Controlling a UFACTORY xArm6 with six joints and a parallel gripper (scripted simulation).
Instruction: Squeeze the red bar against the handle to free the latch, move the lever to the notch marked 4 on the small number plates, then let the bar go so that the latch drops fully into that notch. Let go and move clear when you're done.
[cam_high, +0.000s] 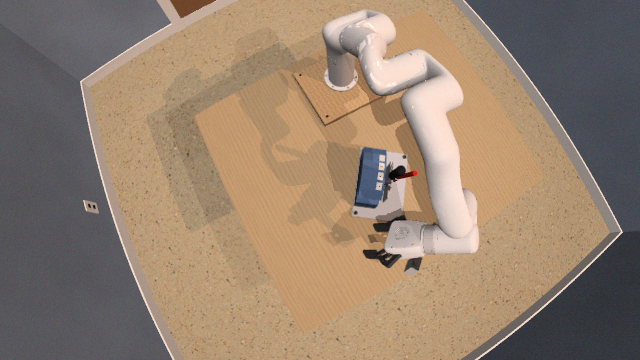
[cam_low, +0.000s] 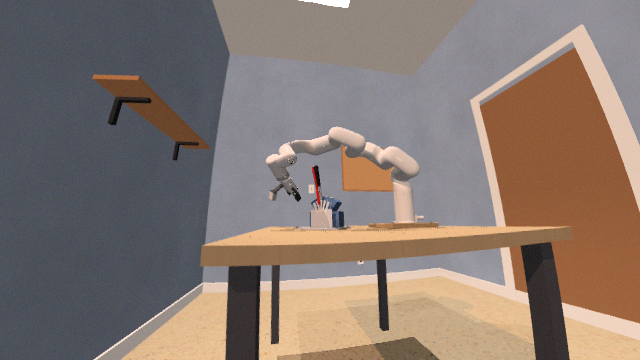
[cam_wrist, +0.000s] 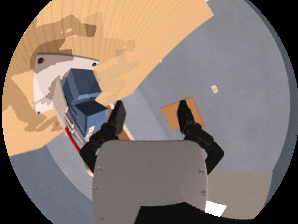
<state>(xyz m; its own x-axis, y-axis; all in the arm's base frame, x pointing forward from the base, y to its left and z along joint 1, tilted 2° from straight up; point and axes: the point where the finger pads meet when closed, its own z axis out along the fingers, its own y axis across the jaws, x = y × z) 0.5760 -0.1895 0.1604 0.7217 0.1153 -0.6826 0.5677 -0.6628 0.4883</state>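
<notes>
My gripper is now 14 cm to the right of the red bar, 12 cm past it and 1 cm below it.
</notes>
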